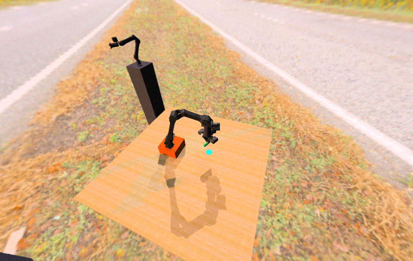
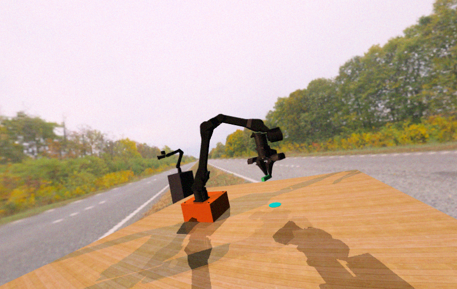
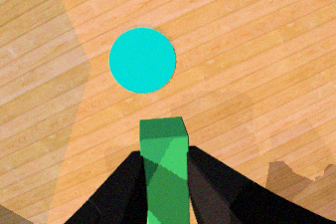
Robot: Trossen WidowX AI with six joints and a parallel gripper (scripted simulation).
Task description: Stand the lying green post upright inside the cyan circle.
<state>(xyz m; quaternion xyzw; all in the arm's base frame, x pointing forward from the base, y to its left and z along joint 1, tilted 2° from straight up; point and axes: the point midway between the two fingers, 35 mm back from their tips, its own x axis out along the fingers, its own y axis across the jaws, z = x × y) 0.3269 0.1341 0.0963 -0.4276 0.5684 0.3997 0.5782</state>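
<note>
Now: gripper tip 1 cm to the right of the cyan circle and 15 cm above it. Also, from my gripper tip: green post (1 cm behind, 2 cm to the right).
</note>
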